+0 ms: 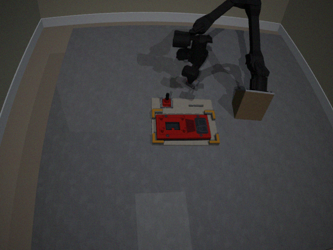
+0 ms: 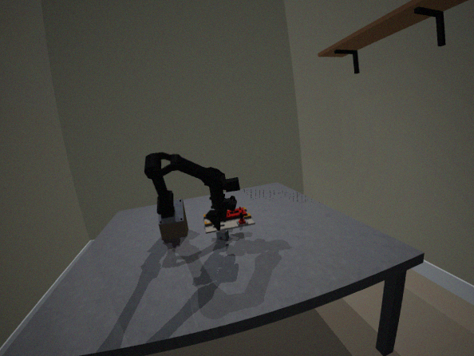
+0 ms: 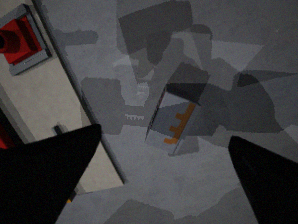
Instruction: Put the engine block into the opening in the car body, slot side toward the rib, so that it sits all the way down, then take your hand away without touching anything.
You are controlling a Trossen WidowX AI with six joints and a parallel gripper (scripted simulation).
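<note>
Now: the engine block 4 cm below my gripper tip, 1 cm to the right of it and 1 cm behind it.
</note>
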